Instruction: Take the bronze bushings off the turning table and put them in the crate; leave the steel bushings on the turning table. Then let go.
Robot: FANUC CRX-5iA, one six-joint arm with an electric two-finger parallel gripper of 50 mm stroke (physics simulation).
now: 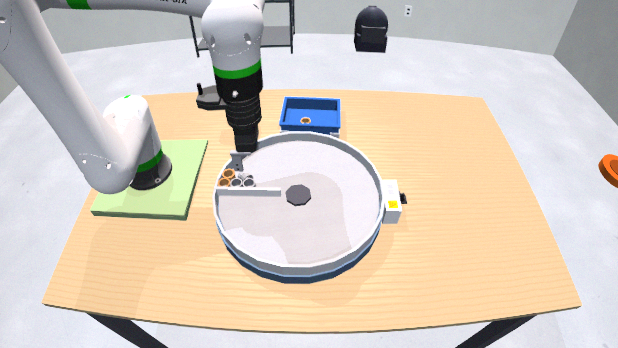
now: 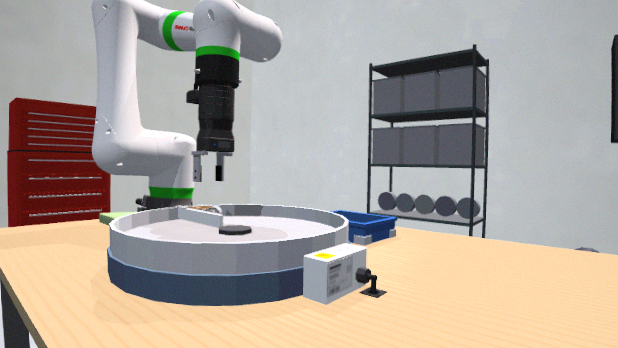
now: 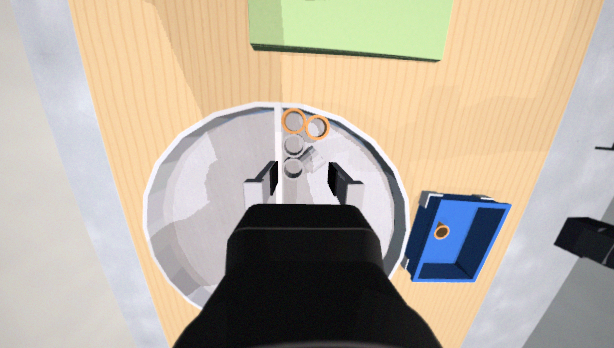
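Where they show: gripper, fingertip midpoint: (image 1: 240, 161) (image 2: 208, 181) (image 3: 303, 172); arm's base at its link origin: (image 1: 149, 172).
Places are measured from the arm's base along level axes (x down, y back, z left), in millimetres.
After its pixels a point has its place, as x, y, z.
My gripper (image 1: 239, 162) @[-122, -312, -85] (image 2: 208, 179) @[-122, -312, -85] (image 3: 303, 172) @[-122, -312, -85] is open and empty, pointing down above the turning table (image 1: 300, 270) @[-45, -451, -332] (image 2: 225, 257) @[-43, -602, -265] (image 3: 146, 210) @[-61, -386, -317]. One bronze bushing (image 1: 224, 178) @[-59, -261, -82] (image 3: 284, 121) @[-51, -261, -109] stands beside the divider near the rim. A second bronze bushing (image 1: 228, 170) @[-57, -267, -52] (image 3: 328, 128) @[-59, -270, -50] stands next to it, against the rim. Two steel bushings stand in a row along the divider, the nearer steel bushing (image 3: 293, 135) @[-59, -279, -96] beside the bronze and the other steel bushing (image 3: 293, 176) @[-50, -338, -98] further inward. A third steel bushing (image 3: 312, 159) @[-66, -310, -71] lies on its side. One bronze bushing (image 1: 301, 120) @[-11, -459, 200] (image 3: 435, 231) @[-11, -469, 184] is in the blue crate (image 1: 320, 129) @[-13, -517, 152] (image 2: 372, 230) @[-11, -577, 181] (image 3: 425, 240) @[-27, -477, 152].
The white divider (image 1: 250, 192) @[-51, -331, -122] (image 2: 204, 217) @[-51, -352, -123] (image 3: 279, 150) @[-61, -299, -115] runs inward from the rim beside the bushings. A dark hub (image 1: 298, 195) @[-42, -449, -126] (image 2: 235, 230) @[-42, -468, -137] is at the turning table's centre. A control box (image 1: 391, 212) @[-33, -674, -179] (image 2: 327, 275) @[-20, -700, -179] is at its side. The arm's base stands on a green plate (image 1: 175, 200) @[-5, -115, -110] (image 3: 350, 30) @[0, -129, -12].
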